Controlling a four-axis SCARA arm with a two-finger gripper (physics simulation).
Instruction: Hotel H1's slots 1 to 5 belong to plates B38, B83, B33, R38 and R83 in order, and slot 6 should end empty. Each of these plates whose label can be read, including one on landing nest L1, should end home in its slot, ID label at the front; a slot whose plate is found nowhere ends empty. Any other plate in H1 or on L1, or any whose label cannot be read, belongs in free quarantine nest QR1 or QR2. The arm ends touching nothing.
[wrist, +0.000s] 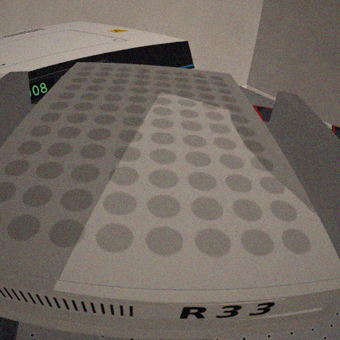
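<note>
A pale plate (163, 205) with rows of round wells fills most of the wrist view. Its front edge carries a barcode and the readable label R33. My gripper (150, 97) is shut on this plate, with one grey finger along its left side and the other along its right side. A lighter patch and shadow fall across the plate's top. Hotel H1, landing nest L1 and the quarantine nests cannot be made out in this view.
A white instrument (90, 42) with a black front, a green display ending in 08 and a yellow warning sticker stands behind the plate at the upper left. Red-edged dark shapes (263, 113) show at the right, beyond the right finger. Pale walls rise behind.
</note>
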